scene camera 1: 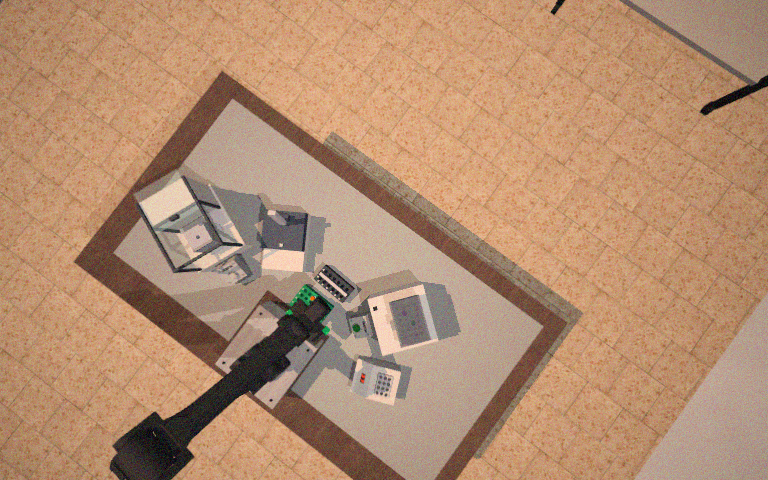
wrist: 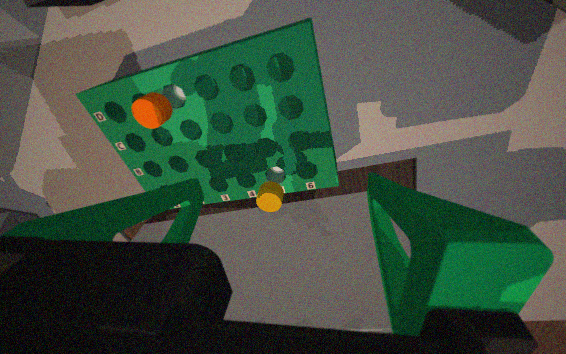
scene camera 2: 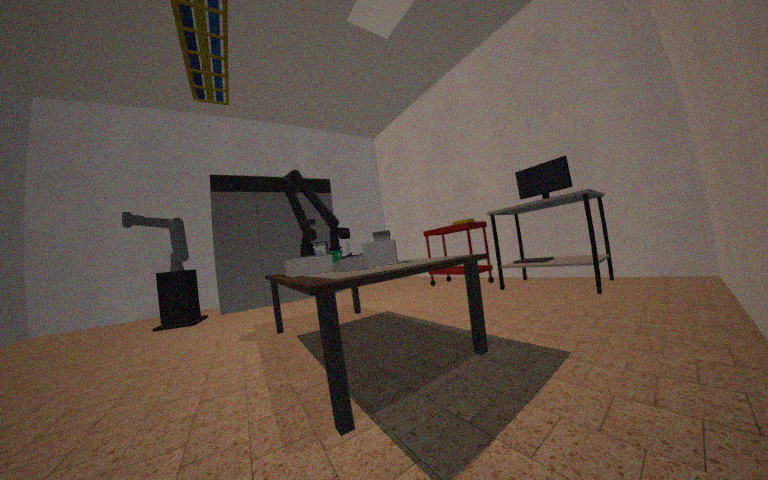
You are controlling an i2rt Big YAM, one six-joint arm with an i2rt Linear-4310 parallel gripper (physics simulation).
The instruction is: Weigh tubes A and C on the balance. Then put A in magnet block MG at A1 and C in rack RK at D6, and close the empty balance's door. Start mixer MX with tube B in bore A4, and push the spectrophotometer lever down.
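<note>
There is a mixer here, which I see at (scene camera 1: 402,318) and again at (scene camera 2: 382,251). I see a glass-box balance (scene camera 1: 194,225), and a white spectrophotometer stand (wrist: 26,42) too. My gripper (wrist: 279,185) is open, and it holds nothing.
</note>
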